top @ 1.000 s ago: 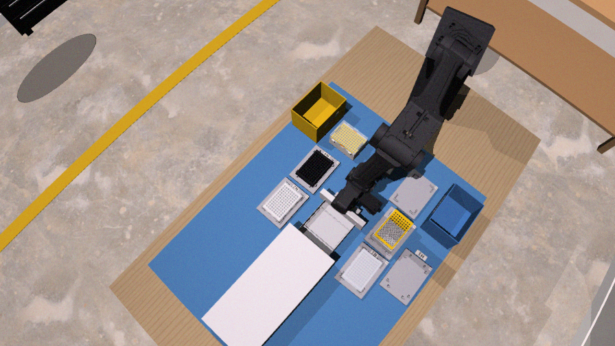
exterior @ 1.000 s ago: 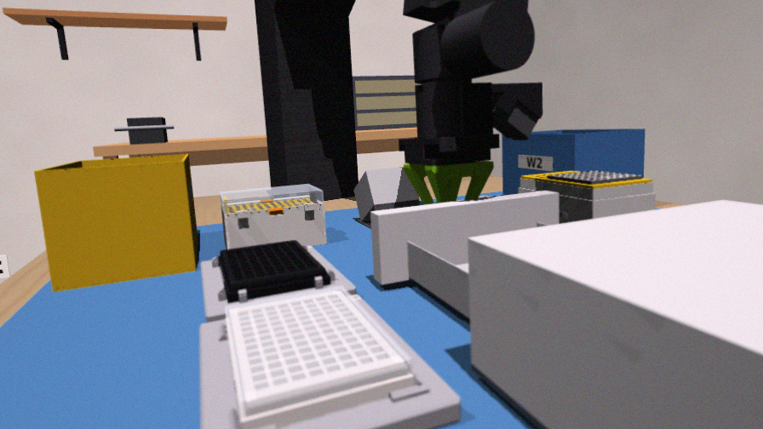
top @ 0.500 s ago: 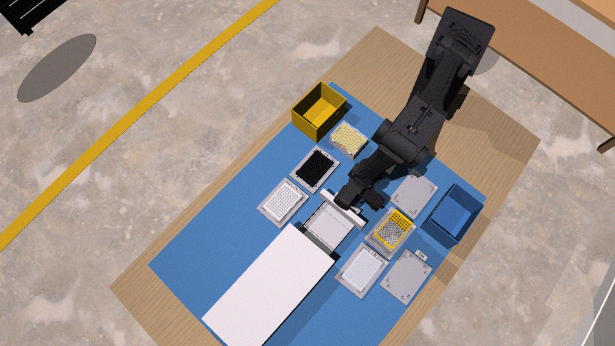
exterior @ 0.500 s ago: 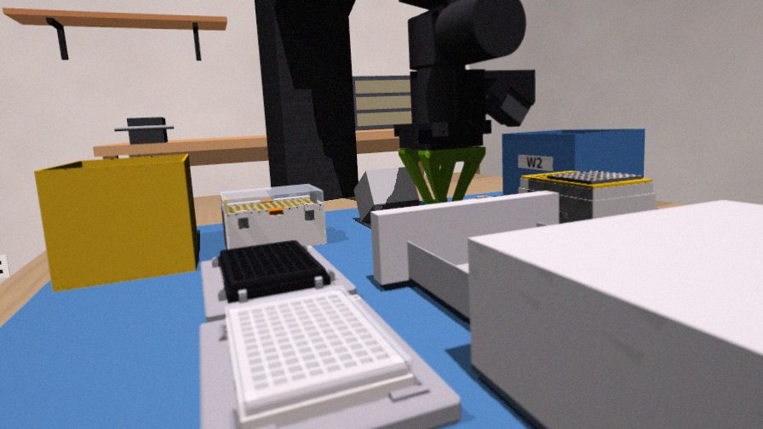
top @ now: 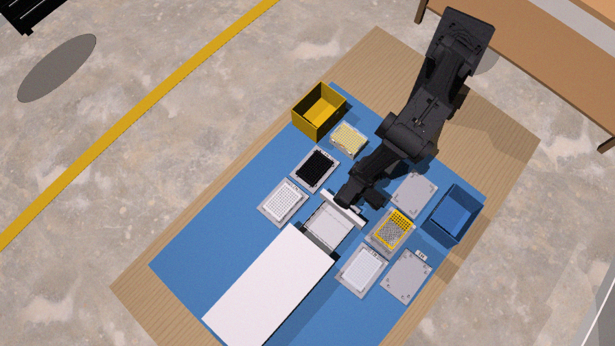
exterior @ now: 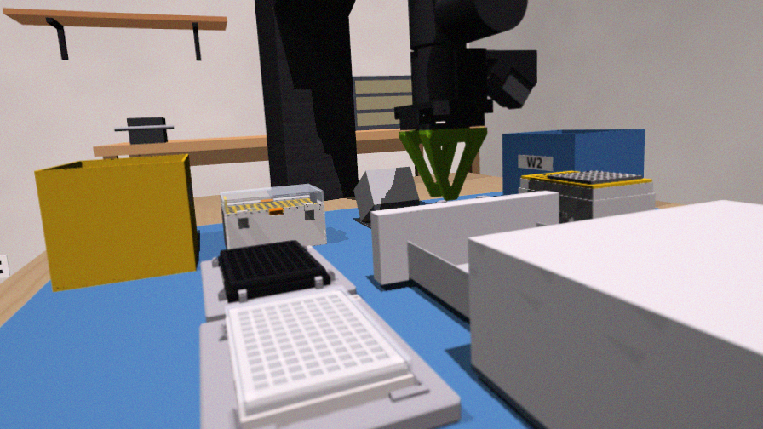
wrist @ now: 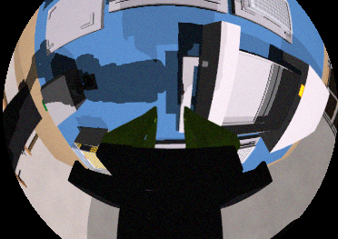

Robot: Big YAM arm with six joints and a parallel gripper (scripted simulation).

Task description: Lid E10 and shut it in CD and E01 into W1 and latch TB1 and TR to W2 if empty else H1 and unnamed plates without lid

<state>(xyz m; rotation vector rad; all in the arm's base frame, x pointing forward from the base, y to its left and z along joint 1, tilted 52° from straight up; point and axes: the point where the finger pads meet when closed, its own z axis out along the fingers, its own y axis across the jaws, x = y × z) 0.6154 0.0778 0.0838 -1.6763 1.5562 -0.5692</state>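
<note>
My hand is 210 mm short of the clear lid, 140 mm to the left of it and 50 mm above it. The rest, counted from my hand: black plate: 30 mm ahead, 180 mm to the right, 60 mm below; tip rack TR: 50 mm behind, 170 mm to the left, 20 mm below; cooler drawer: 170 mm ahead, 40 mm to the left, 50 mm below.
</note>
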